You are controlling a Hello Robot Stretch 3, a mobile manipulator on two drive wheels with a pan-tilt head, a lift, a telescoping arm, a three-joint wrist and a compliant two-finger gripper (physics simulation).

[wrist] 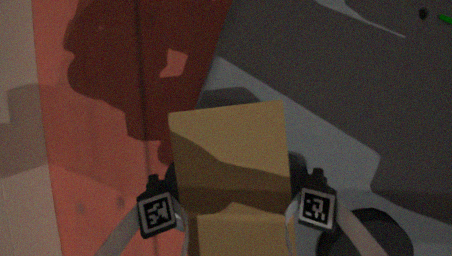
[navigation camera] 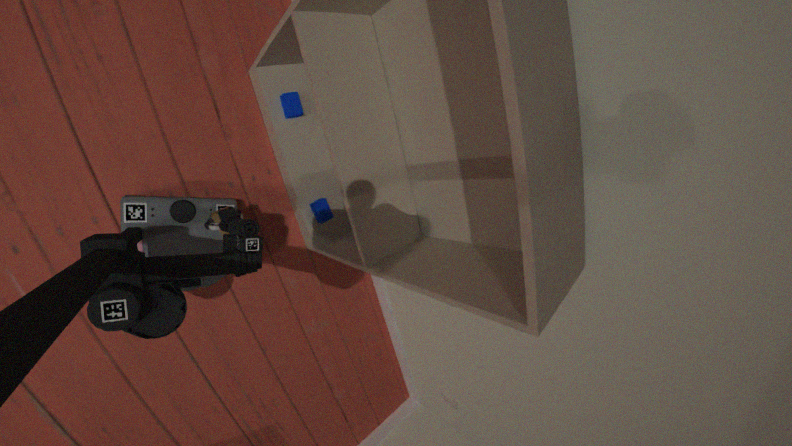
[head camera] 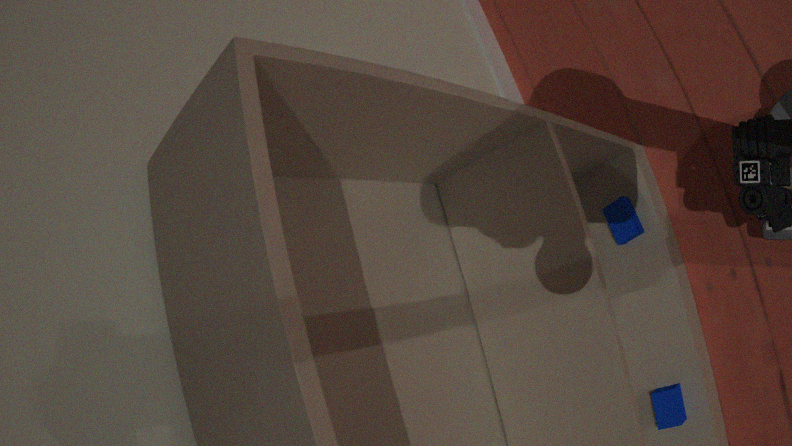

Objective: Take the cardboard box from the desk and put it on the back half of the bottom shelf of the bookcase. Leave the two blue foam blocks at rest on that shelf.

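My own gripper is there in the scene, and I can see a beige bookcase and a brown cardboard box too.
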